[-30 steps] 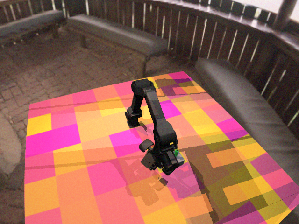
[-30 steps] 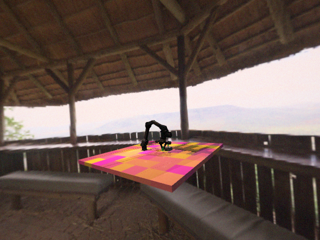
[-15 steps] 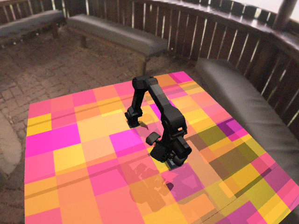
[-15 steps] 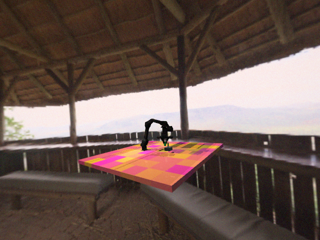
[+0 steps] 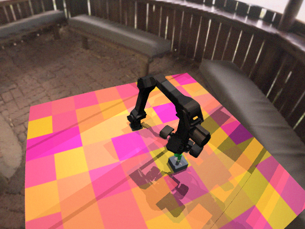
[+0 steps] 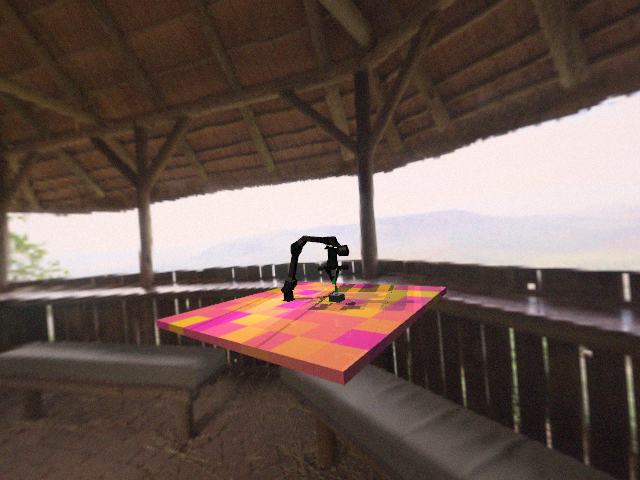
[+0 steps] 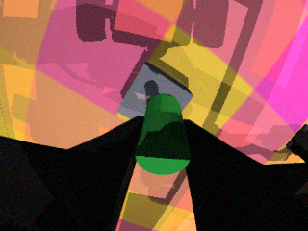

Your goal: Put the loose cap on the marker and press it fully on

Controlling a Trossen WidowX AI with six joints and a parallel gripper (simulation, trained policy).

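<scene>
My gripper tip is now 110 mm above the grey holder block and 20 mm to the right of it. Also, from my gripper tip: green cap 10 mm above.
</scene>
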